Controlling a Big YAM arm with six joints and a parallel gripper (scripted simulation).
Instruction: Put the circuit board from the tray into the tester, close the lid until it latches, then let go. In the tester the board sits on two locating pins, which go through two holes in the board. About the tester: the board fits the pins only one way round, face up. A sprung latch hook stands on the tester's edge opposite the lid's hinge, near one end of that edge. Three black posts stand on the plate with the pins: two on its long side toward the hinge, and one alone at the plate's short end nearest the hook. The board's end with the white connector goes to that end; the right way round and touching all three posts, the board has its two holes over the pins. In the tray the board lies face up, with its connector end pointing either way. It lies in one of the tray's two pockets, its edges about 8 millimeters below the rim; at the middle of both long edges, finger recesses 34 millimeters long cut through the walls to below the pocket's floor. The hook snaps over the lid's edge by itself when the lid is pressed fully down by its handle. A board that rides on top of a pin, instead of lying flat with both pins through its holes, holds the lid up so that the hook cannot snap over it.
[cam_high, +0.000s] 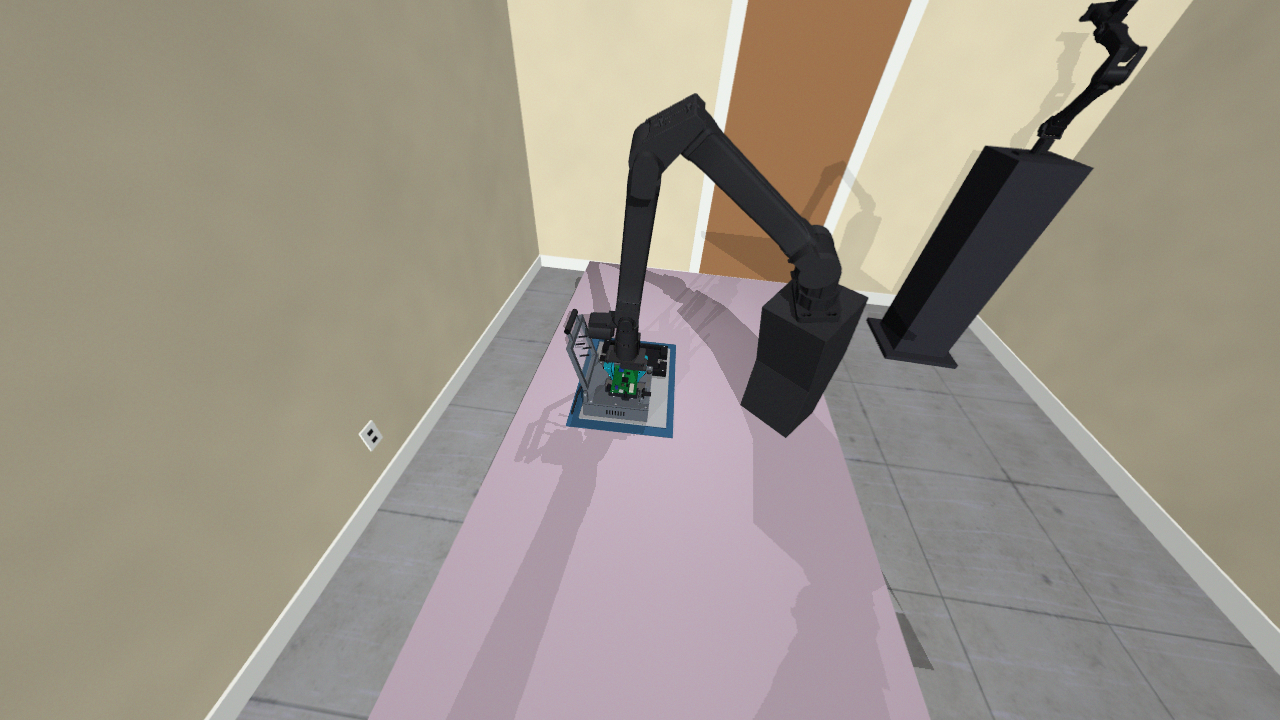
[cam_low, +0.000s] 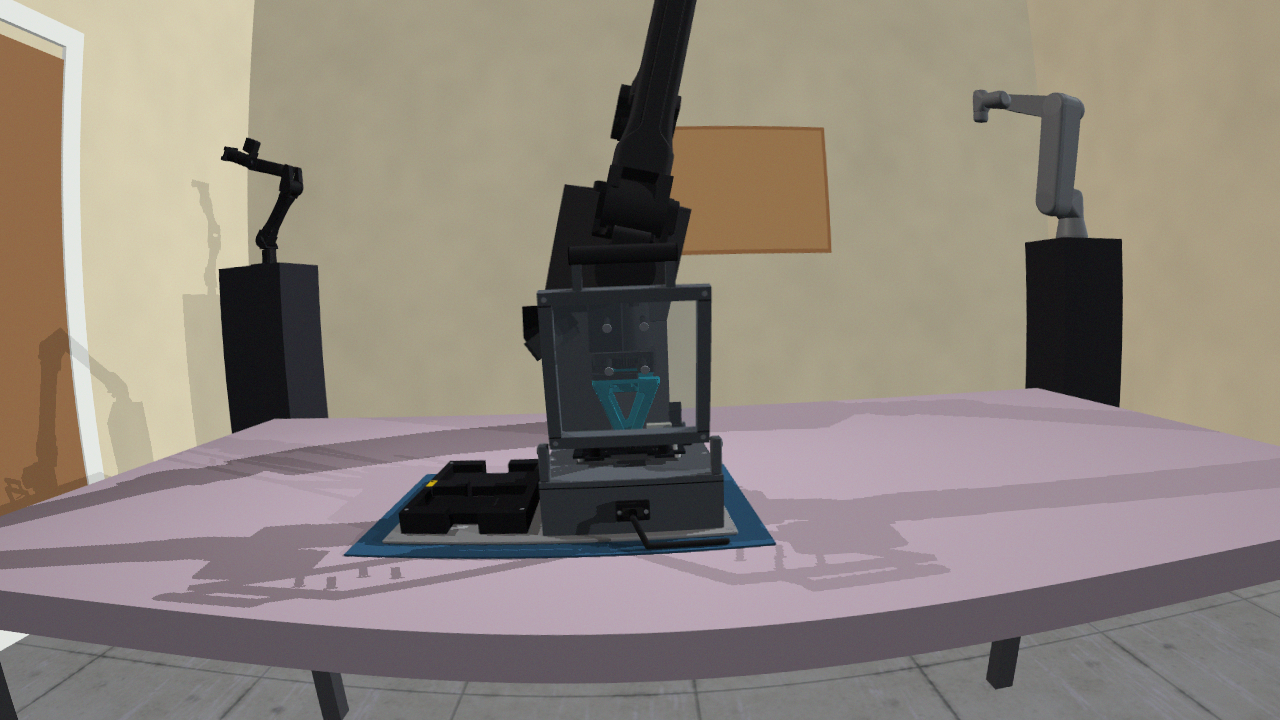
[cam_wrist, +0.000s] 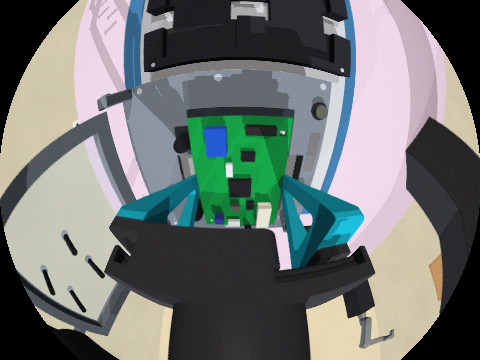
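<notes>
Now: hand right at the green circuit board. Round my hand: pin plate: 10 mm to the left, 10 mm below; lid: 120 mm ahead, 100 mm above, 10 mm to the left.
</notes>
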